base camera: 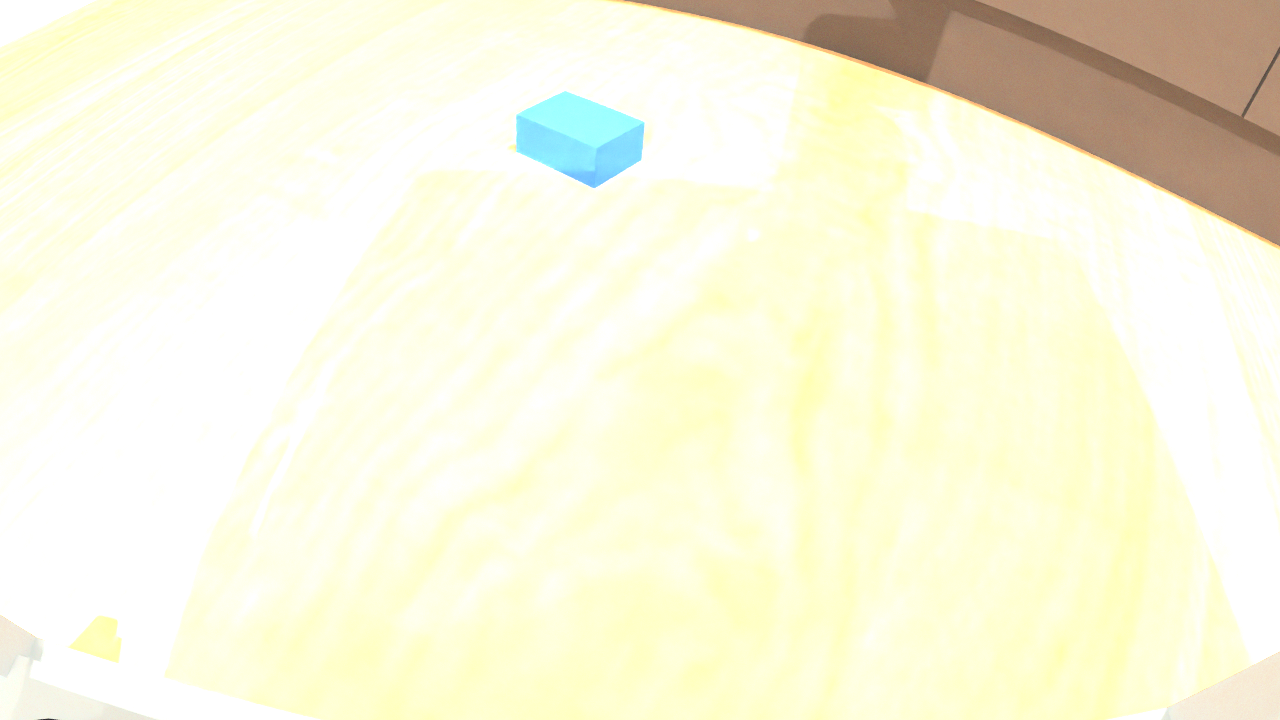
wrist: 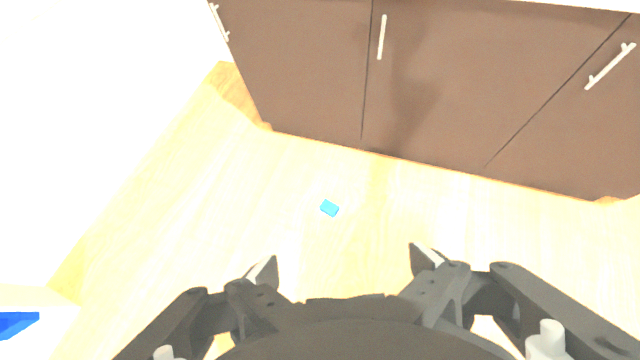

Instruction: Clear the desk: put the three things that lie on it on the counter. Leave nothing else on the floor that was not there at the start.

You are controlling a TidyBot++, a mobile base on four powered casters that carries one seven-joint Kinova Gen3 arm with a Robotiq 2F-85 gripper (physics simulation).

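Places are measured from the arm's base along level axes (x right, y ahead, z up), in centimetres.
Pixels of known places: gripper, fingertip midpoint: (wrist: 342, 263).
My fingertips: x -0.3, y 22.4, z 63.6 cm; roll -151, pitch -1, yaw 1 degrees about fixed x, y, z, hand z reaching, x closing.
For each thing: its top centre in the pictures, then the offset to it from my fingertips. "*": a spot on its surface instead.
- light blue block, top centre: (base camera: 579, 116) (wrist: 329, 206) dy +42.7, dx -4.6, dz -99.3 cm
- pale surface with a dark blue piece, surface spot: (wrist: 17, 324) * dy -7.2, dx -146.4, dz -86.9 cm
A light blue block (base camera: 580, 138) (wrist: 329, 208) lies flat on the wooden floor, in front of the brown cabinets of the counter (wrist: 320, 75). My gripper (wrist: 342, 263) is open, with nothing between its fingers. It hangs high above the floor, and the block shows beyond the fingertips in the wrist view. A strip of the pale counter top shows at the top right edge of the wrist view. The desk cannot be made out for certain in these views.
The cabinet front (base camera: 1074, 80) stands across the top right of the base view. Light handles stick out from its doors in the wrist view. A pale surface with a dark blue piece (wrist: 17, 324) on it shows at the lower left of the wrist view.
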